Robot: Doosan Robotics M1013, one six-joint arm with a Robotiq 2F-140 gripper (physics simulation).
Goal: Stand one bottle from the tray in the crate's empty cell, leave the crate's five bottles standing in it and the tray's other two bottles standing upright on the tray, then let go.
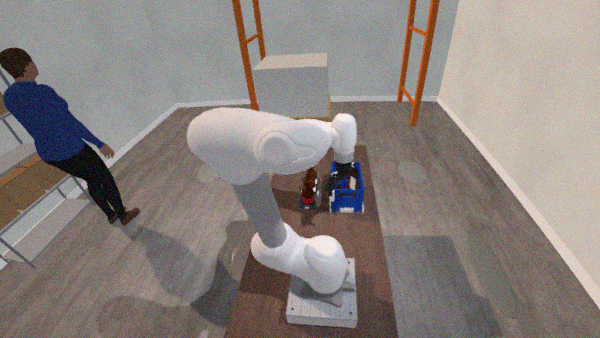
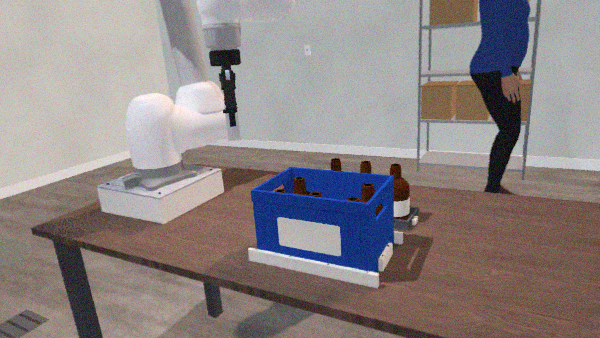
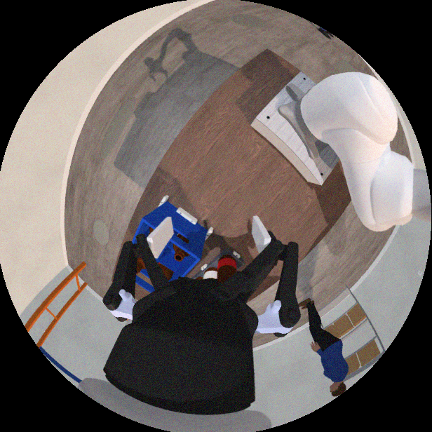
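Seen in the pictures: gripper, fingertip midpoint: (image 1: 342, 194) (image 2: 233, 134); arm's base at its link origin: (image 1: 325, 283) (image 2: 160, 178).
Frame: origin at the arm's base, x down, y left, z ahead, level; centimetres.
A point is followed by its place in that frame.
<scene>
The blue crate (image 1: 346, 202) @(x 1.5, y 0.0, z 53.1 cm) (image 2: 265, 225) @(x -0.5, y -8.6, z 58.0 cm) (image 3: 195, 232) stands upright on the table. Brown bottles show inside it, one bottle (image 2: 299, 186) @(x -5.8, y 4.2, z 57.8 cm) and another bottle (image 2: 367, 192) @(x -6.2, y 7.9, z 74.8 cm) rising highest; its empty cell cannot be made out for certain. The dark tray (image 2: 413, 218) @(x 7.2, y 27.5, z 77.0 cm) stands beside the crate. On it stand three upright brown bottles: the white-labelled bottle (image 2: 401, 190) @(x -1.2, y 24.9, z 74.7 cm) and two whose necks (image 2: 335, 164) @(x -6.1, y 23.2, z 55.2 cm) (image 2: 366, 166) @(x -6.3, y 24.9, z 64.3 cm) show behind the crate. A red-labelled bottle (image 1: 308, 197) @(x 0.7, y 23.1, z 51.1 cm) (image 3: 227, 263) also shows there. My gripper (image 1: 343, 188) @(x -17.9, y 0.7, z 39.2 cm) (image 2: 232, 123) @(x -17.9, y 0.7, z 39.2 cm) (image 3: 211, 224) is open and empty, pointing down, well above the table.
White strips (image 2: 310, 266) @(x 6.9, y -7.3, z 69.4 cm) line the crate's foot on the table (image 2: 480, 250) @(x 8.8, y 22.3, z 95.8 cm). The arm's white base (image 1: 322, 316) @(x -0.3, y -2.5, z -14.4 cm) (image 2: 162, 200) @(x 1.7, y -9.3, z 15.8 cm) stands on the same table. A large pale box (image 1: 291, 90) stands beyond it. A person (image 1: 50, 120) (image 2: 502, 50) stands near the shelves.
</scene>
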